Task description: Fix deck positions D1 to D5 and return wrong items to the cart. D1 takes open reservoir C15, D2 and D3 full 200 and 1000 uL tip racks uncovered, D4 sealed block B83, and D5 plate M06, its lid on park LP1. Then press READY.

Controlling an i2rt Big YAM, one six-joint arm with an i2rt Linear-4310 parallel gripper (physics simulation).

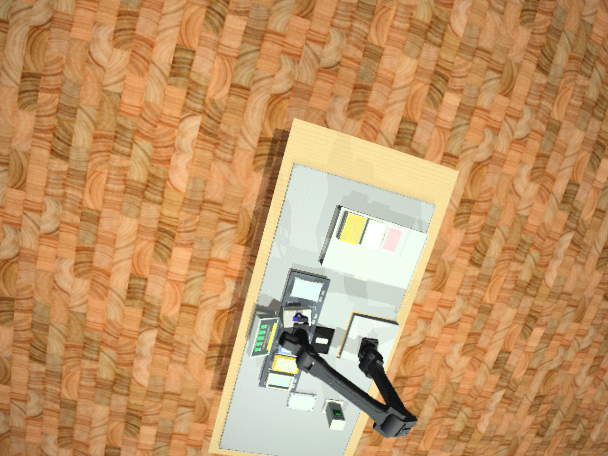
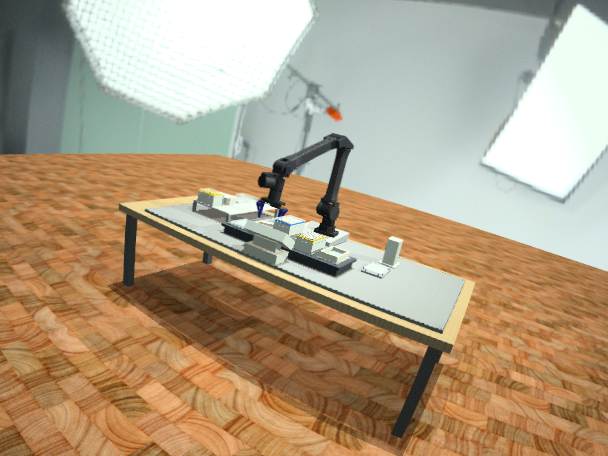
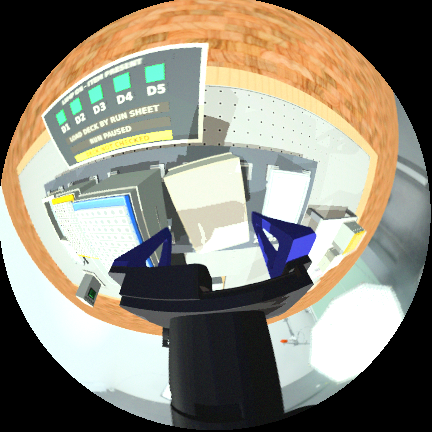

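My gripper is open and empty; its blue fingers stand apart around the near end of the cream block at D4, which sits askew to its nest. A white plate lies at D5. On the block's other side stand the blue-rimmed tip rack and the yellow-rimmed tip rack. A pale open tray stands at D1. Item codes are not readable.
The status screen shows five green lamps and "RUN PAUSED". The raised cart shelf bears a yellow rack, a white item and a pink item. A white flat piece lies beyond D1, near a display post.
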